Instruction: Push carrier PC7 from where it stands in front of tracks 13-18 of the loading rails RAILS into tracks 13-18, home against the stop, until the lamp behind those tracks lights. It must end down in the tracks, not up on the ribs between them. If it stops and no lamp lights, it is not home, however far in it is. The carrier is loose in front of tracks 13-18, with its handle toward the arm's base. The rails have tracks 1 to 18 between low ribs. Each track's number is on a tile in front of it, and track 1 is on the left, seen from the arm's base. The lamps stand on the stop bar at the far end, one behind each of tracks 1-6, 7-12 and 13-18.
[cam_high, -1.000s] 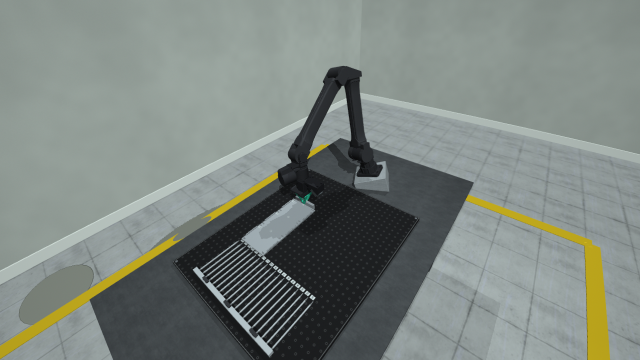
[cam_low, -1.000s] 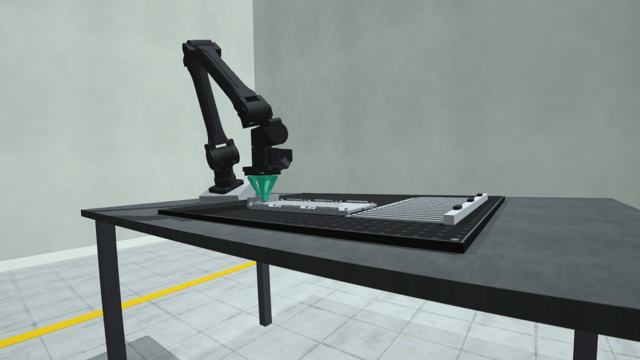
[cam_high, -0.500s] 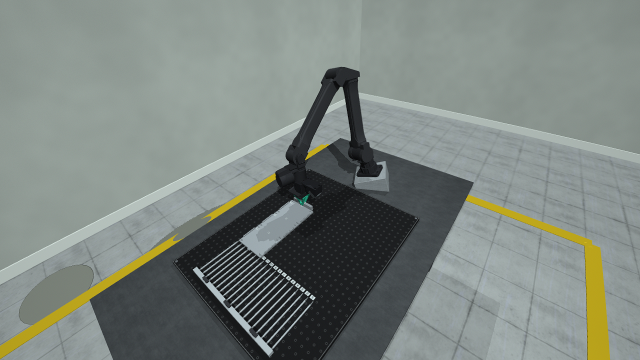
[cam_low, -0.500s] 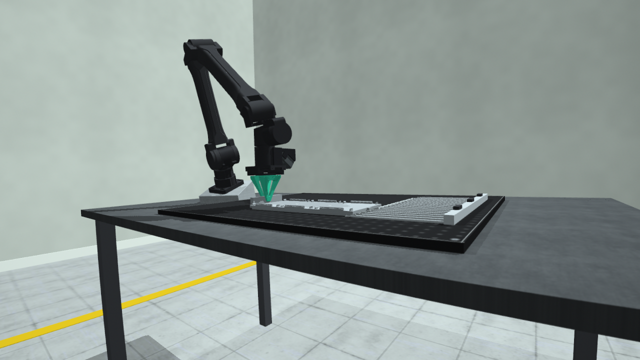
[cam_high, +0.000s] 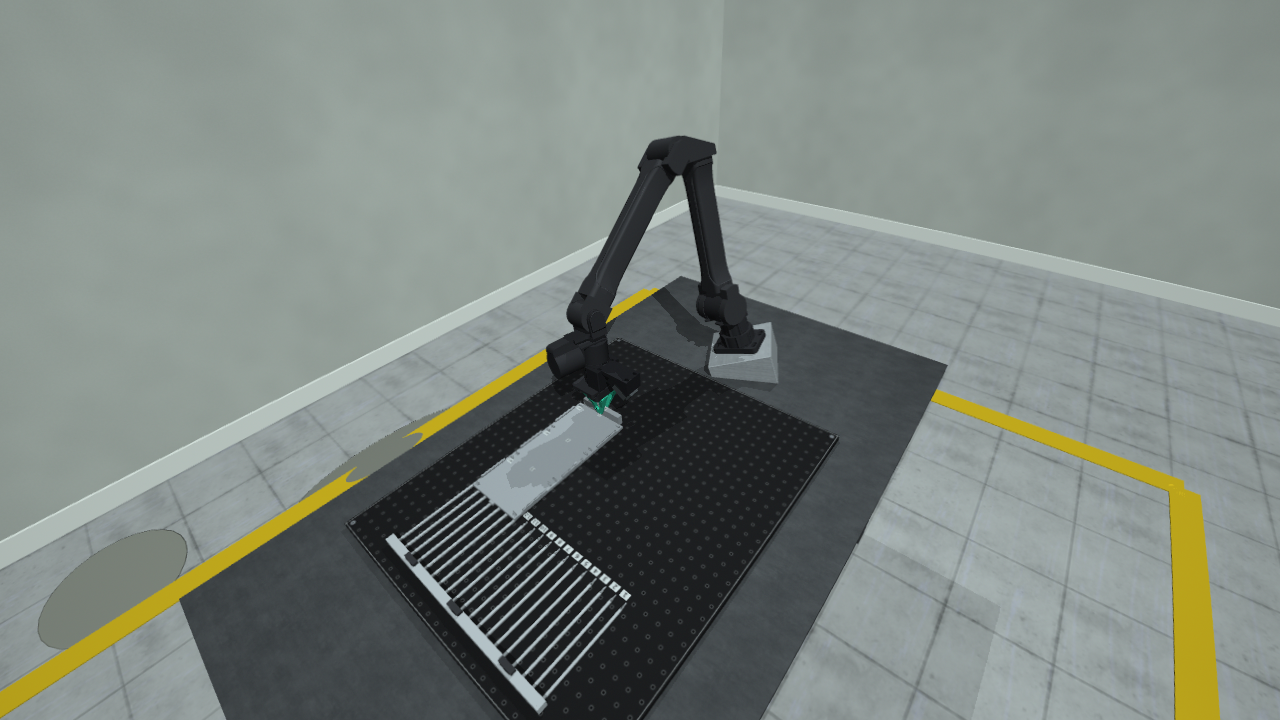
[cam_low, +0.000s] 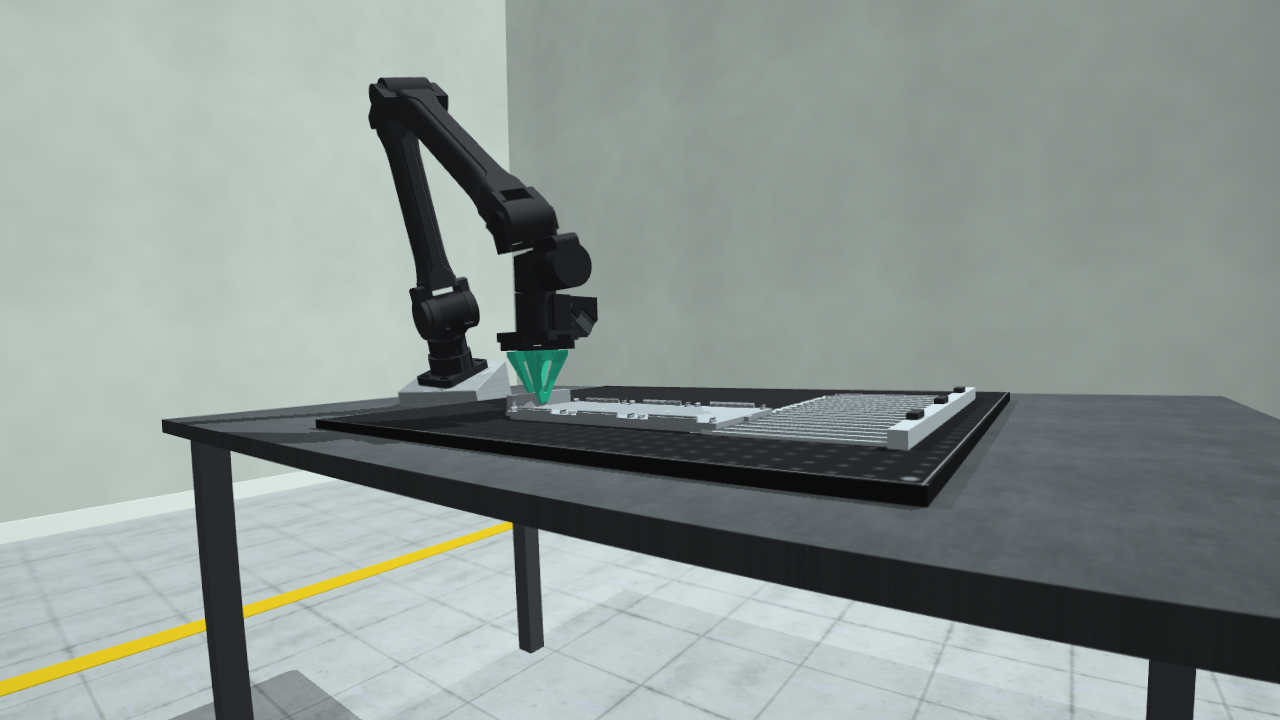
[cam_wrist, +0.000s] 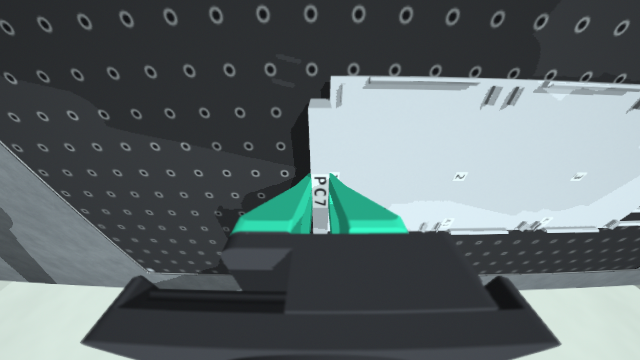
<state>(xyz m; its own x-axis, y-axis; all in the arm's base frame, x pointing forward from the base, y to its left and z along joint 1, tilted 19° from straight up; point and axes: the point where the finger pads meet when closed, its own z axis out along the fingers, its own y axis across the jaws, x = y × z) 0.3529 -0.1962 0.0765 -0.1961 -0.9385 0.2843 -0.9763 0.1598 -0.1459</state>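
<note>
Right now my hand is 16 cm short of the carrier PC7, 3 cm to the left of it and 1 cm above it.
</note>
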